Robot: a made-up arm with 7 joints.
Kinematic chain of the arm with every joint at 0, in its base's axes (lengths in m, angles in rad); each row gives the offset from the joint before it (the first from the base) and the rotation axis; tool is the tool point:
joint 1: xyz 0 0 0.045 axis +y
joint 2: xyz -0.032 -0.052 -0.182 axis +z
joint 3: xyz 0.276 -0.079 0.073 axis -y
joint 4: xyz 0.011 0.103 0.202 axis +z
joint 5: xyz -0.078 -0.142 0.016 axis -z
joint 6: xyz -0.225 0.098 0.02 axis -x
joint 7: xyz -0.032 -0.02 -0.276 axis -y
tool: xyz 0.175 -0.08 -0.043
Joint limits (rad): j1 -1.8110..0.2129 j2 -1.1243..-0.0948 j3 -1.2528..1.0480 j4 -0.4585..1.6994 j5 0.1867..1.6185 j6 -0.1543..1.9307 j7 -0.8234..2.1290
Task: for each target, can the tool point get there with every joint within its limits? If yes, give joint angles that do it. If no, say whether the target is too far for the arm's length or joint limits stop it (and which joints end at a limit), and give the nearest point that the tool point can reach.
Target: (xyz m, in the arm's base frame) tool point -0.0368 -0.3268 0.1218
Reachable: yes | joints -0.9456 -0.3018 0.5833 1.1073 1.2616 1.0853 0.5369
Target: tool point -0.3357 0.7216 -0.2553
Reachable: no: joint limits stop it (at a limit: joint 1, joint 2, joint 3, joint 4, joint 6, joint 7) | nearest point -0.2112 0.2813 -0.1537 | short by 0.469 m
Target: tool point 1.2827 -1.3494 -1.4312
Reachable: no: too far | nearest point 0.5725 -0.6169 -0.4475 | short by 1.417 m
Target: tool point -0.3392 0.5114 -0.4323
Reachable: no: joint limits stop it (at a limit: joint 2, joint 3, joint 4, joint 6, joint 7) | nearest point -0.2154 0.2353 -0.2581 | short by 0.349 m
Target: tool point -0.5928 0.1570 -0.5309
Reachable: no: joint limits stop it (at a limit: joint 2, joint 3, joint 4, joint 5, joint 7) | nearest point -0.3542 0.0481 -0.2991 | short by 0.350 m
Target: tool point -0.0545 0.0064 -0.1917
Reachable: yes | joints -0.1347 -0.8847 0.7425 -0.2815 1.2905 1.0313 -0.0766
